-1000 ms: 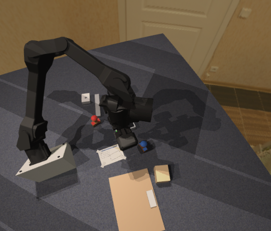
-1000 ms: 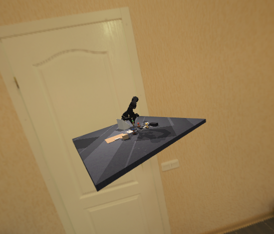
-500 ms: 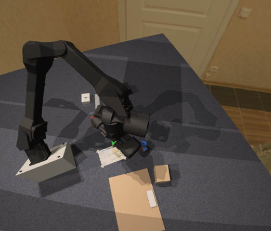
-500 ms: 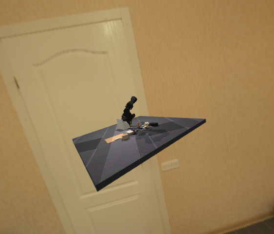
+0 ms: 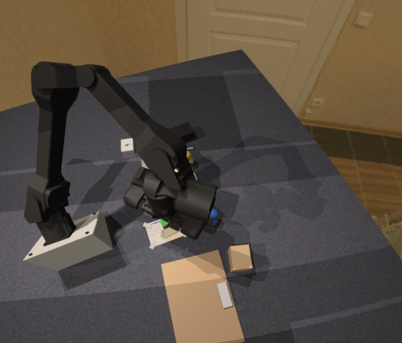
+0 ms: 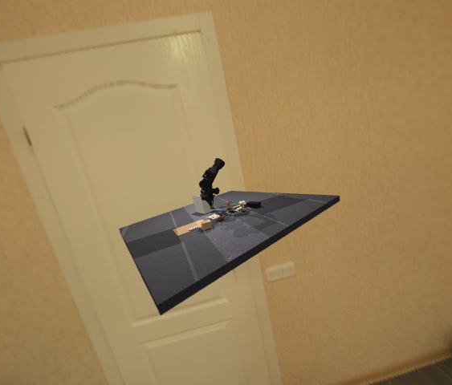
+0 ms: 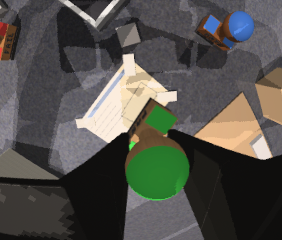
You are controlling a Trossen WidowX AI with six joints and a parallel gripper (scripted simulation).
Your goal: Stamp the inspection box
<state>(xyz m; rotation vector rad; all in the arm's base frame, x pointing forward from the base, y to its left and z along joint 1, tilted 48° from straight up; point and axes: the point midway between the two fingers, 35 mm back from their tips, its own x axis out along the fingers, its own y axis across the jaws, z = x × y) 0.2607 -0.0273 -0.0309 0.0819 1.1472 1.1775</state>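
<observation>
My gripper tip is 9 cm above the white card, 2 cm past it and 1 cm to the right of it. From my gripper tip the other things lie so: blue-knobbed stamp: 12 cm ahead, 7 cm below, 1 cm to the right; green-knobbed stamp: right at my gripper tip; ink pad: 12 cm to the left, 9 cm below, 8 cm ahead.
</observation>
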